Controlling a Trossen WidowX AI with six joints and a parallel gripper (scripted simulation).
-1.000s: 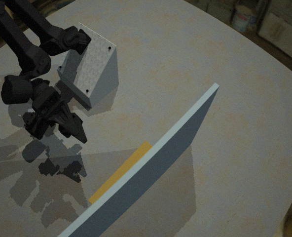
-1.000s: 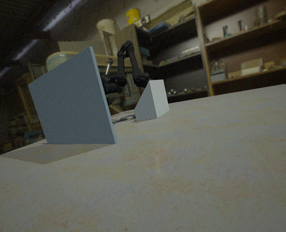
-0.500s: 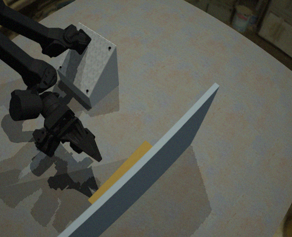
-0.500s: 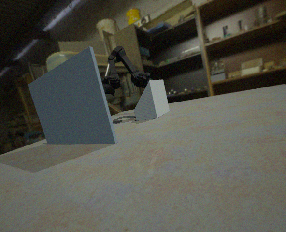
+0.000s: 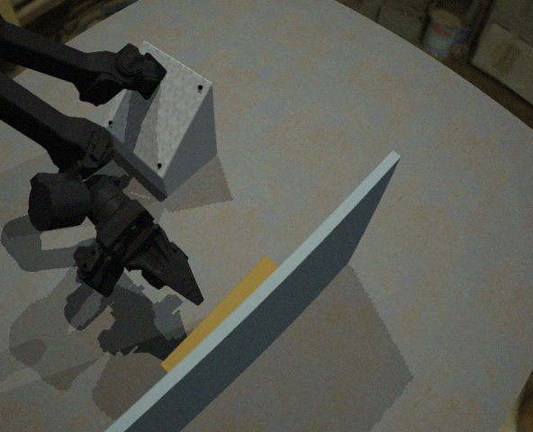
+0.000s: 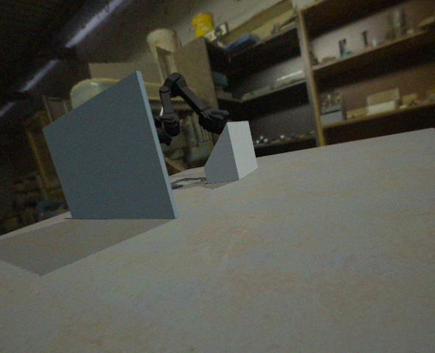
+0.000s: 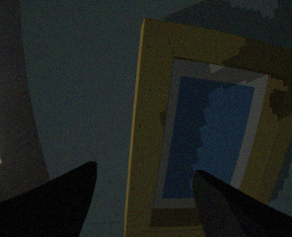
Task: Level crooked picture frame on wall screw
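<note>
My gripper tip is 5 cm short of the picture frame, 5 cm above it and 2 cm to the right of it. Also, from my gripper tip: panel: 6 cm below, 6 cm ahead, 2 cm to the left.
</note>
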